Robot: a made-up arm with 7 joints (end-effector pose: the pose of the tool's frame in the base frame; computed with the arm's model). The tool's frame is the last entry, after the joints.
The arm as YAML. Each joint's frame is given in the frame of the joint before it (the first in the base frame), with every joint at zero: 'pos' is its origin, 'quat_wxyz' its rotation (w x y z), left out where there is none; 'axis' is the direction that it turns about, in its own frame. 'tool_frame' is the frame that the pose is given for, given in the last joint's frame.
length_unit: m
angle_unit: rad
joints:
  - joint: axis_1
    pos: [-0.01, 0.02, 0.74]
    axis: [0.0, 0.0, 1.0]
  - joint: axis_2
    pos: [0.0, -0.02, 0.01]
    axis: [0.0, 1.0, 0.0]
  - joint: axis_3
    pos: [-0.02, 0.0, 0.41]
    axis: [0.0, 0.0, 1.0]
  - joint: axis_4
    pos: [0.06, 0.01, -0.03]
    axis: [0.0, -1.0, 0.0]
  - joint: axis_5
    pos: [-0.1, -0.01, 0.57]
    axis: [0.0, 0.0, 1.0]
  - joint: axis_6
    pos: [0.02, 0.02, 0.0]
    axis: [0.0, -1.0, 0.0]
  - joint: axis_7
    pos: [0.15, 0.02, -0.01]
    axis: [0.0, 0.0, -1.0]
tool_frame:
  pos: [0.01, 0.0, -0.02]
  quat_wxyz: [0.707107, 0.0, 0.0, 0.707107]
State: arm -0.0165 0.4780 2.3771 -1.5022 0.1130 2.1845 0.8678
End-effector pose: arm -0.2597 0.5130 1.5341 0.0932 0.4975 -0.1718 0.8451
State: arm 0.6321 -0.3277 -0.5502 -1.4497 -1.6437 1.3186 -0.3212
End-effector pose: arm 0.5921 -0.1559 1.4391 0.5989 -0.4217 0.4740 0.4887
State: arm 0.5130 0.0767 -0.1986 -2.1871 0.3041 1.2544 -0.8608
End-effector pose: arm 0.5763 0.2636 0.6890 0.2013 0.4856 0.1100 0.8436
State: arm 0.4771 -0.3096 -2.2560 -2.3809 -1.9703 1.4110 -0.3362
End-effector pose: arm -0.1889 -0.5767 0.5255 0.5274 0.4476 0.5976 0.4054
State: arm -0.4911 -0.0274 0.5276 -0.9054 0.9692 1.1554 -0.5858
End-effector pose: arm 0.5039 0.1613 1.6334 0.1835 0.0871 -0.3989 0.8942
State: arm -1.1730 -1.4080 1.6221 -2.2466 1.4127 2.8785 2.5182
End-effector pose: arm 0.5402 0.3496 0.8145 0.6969 0.1617 -0.5266 -0.4591
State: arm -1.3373 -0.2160 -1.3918 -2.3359 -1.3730 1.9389 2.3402
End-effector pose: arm -0.5979 -0.2352 0.7078 0.1943 -0.1712 0.4364 -0.8617
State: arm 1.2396 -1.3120 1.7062 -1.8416 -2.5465 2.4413 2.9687
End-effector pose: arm -0.7481 0.0166 0.6861 0.5529 -0.2124 0.7811 -0.1977
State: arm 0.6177 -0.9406 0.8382 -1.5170 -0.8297 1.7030 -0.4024
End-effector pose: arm -0.4083 0.4381 1.4301 0.0147 0.7371 0.1635 -0.6555
